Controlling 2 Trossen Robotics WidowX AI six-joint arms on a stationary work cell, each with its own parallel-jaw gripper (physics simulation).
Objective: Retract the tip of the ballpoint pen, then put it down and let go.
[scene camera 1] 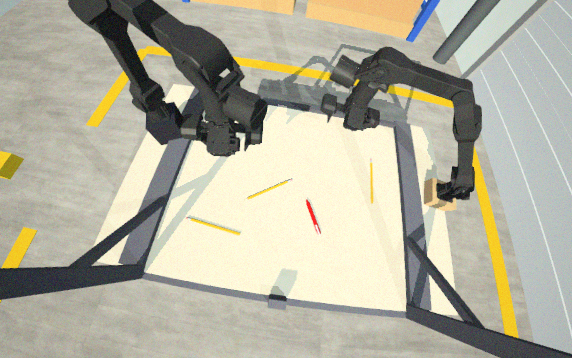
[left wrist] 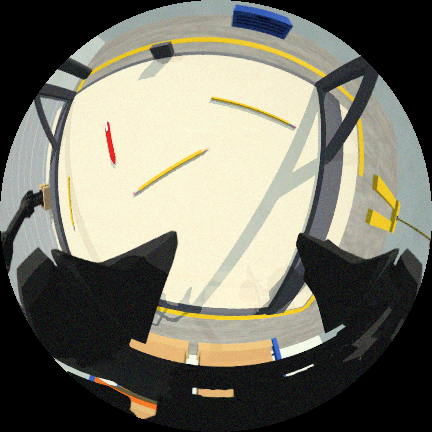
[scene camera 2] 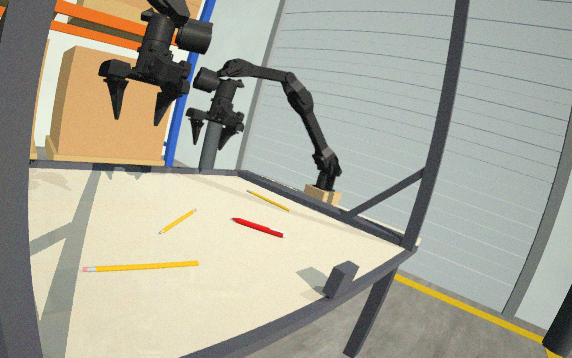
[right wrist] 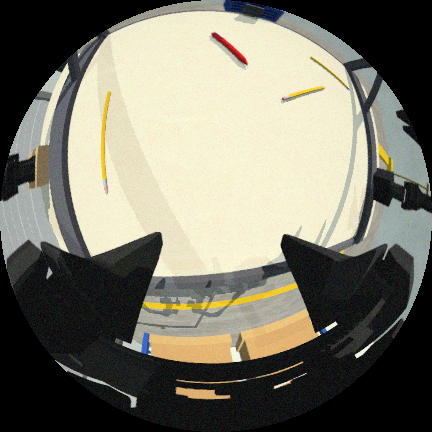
The left gripper (scene camera 2: 136, 123) is open and holds nothing. The right gripper (scene camera 2: 207, 147) is open and holds nothing. Also in view: a dark frame (scene camera 1: 418, 294).
The left gripper is seen too in scene camera 1 (scene camera 1: 228, 149) and in the left wrist view (left wrist: 240, 238). The right gripper also shows in scene camera 1 (scene camera 1: 339, 126) and in the right wrist view (right wrist: 224, 240). The dark frame is seen too in the left wrist view (left wrist: 326, 192), in scene camera 2 (scene camera 2: 380, 231) and in the right wrist view (right wrist: 60, 193).
